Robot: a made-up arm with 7 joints. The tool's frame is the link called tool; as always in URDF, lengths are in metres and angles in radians. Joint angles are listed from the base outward. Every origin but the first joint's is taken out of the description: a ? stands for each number. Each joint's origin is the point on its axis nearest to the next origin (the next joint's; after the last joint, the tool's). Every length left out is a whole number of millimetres.
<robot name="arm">
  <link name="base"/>
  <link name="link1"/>
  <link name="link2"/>
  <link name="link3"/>
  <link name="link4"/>
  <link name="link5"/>
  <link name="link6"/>
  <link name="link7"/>
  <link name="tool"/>
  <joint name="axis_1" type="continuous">
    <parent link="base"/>
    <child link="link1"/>
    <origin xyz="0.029 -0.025 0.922"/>
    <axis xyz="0 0 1"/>
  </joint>
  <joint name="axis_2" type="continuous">
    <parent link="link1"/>
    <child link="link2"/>
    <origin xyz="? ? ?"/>
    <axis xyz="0 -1 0"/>
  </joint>
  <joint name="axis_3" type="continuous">
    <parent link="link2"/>
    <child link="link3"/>
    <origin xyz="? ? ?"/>
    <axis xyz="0 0 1"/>
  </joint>
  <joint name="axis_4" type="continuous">
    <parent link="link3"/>
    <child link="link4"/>
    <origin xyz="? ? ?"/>
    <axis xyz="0 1 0"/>
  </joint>
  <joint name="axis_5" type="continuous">
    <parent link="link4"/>
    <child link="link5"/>
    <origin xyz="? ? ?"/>
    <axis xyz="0 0 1"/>
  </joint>
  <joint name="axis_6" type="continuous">
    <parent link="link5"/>
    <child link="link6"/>
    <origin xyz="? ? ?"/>
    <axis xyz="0 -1 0"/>
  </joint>
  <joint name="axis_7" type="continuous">
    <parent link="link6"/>
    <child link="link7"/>
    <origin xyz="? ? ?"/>
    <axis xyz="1 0 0"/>
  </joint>
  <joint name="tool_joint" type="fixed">
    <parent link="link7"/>
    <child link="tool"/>
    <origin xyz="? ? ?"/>
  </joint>
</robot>
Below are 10 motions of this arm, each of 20 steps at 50 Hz.
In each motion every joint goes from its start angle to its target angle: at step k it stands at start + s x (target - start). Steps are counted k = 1, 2, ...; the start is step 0. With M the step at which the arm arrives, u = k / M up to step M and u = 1 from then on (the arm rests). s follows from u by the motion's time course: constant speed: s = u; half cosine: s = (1 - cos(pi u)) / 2; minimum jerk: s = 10 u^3 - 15 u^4 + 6 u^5.
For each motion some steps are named. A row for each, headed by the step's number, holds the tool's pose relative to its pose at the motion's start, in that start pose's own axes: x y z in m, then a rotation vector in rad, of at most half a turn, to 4 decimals.
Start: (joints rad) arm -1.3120 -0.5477 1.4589 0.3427 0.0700 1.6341 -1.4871
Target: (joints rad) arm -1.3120 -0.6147 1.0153 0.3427 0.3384 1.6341 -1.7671
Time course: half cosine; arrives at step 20
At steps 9, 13, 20:
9: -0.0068 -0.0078 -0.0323 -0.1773 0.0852 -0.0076
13: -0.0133 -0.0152 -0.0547 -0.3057 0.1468 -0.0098
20: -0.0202 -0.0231 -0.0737 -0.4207 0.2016 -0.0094

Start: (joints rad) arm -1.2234 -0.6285 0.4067 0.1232 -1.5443 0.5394 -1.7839
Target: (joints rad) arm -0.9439 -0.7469 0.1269 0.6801 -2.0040 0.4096 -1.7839
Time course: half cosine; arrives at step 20
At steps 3, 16, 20:
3: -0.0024 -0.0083 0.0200 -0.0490 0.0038 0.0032
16: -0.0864 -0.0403 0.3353 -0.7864 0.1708 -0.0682
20: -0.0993 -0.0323 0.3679 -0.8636 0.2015 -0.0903

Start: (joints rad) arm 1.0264 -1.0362 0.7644 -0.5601 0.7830 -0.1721 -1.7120
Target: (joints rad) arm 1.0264 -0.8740 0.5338 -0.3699 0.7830 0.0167 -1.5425
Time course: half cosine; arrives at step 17
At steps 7, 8, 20:
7: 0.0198 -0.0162 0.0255 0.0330 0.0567 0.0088
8: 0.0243 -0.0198 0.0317 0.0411 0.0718 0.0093
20: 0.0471 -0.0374 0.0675 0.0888 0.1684 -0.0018

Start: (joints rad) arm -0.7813 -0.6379 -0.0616 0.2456 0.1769 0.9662 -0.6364
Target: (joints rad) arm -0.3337 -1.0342 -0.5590 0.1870 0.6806 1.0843 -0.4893
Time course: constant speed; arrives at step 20
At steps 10, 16, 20:
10: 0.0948 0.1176 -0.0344 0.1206 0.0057 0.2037
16: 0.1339 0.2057 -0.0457 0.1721 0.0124 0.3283
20: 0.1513 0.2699 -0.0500 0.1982 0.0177 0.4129

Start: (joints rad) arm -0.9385 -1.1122 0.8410 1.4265 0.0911 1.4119 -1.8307
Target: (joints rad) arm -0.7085 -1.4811 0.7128 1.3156 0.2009 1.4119 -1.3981
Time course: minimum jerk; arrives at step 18
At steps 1, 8, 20:
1: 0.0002 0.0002 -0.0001 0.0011 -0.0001 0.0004
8: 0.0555 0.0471 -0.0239 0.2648 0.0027 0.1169
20: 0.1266 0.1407 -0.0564 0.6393 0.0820 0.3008

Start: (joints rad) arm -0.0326 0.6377 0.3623 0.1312 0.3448 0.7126 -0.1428
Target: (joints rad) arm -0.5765 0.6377 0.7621 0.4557 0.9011 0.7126 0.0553
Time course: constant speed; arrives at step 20
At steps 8, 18, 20:
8: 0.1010 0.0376 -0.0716 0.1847 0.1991 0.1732
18: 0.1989 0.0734 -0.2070 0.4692 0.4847 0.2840
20: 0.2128 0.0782 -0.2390 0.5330 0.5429 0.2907

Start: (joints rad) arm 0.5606 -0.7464 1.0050 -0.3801 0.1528 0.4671 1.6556
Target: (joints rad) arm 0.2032 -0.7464 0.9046 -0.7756 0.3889 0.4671 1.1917
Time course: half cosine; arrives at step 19
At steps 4, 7, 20:
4: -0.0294 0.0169 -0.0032 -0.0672 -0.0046 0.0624
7: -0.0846 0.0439 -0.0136 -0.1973 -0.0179 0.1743
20: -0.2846 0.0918 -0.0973 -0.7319 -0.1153 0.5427

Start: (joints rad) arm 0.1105 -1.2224 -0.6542 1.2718 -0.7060 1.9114 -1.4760
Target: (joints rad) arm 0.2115 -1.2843 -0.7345 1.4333 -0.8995 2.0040 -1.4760
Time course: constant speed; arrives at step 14
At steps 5, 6, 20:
5: 0.0008 0.0034 0.0258 -0.0941 -0.0684 0.0169
6: 0.0008 0.0043 0.0309 -0.1126 -0.0825 0.0203
20: -0.0027 0.0128 0.0690 -0.2569 -0.1987 0.0466

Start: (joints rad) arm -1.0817 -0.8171 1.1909 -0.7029 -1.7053 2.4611 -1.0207
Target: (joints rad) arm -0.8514 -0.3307 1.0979 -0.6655 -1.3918 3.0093 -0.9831
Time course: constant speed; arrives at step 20
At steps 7, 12, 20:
7: 0.0184 -0.0428 -0.0016 0.1382 0.0163 -0.3744
12: 0.0282 -0.0681 -0.0067 0.2120 0.0441 -0.6453
20: 0.0424 -0.1007 -0.0196 0.2795 0.1176 -1.0802

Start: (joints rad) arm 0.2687 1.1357 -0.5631 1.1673 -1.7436 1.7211 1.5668
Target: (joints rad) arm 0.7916 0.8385 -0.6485 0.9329 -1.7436 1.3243 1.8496
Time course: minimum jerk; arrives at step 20
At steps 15, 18, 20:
15: 0.1101 0.0030 -0.1565 0.4868 0.1918 -0.2734
18: 0.1186 0.0098 -0.1727 0.5333 0.2110 -0.3008
20: 0.1193 0.0105 -0.1742 0.5375 0.2127 -0.3033

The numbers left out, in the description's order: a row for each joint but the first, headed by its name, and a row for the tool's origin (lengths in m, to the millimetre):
axis_2: 0.027 -0.04 0
axis_3: -0.012 0 0.258
axis_4: 0.016 -0.012 0
axis_5: 0.011 0 0.346
axis_6: -0.001 -0.083 0
axis_7: -0.011 0 0.075
tool: 0 -0.021 0.028

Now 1 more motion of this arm.
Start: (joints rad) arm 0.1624 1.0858 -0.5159 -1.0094 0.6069 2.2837 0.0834
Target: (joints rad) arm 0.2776 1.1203 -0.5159 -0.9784 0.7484 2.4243 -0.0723
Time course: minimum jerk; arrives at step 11
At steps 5, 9, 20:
5: -0.0104 -0.0194 0.0122 -0.0715 -0.0691 -0.0536
9: -0.0246 -0.0424 0.0286 -0.1686 -0.1575 -0.1287
20: -0.0258 -0.0442 0.0300 -0.1769 -0.1648 -0.1353

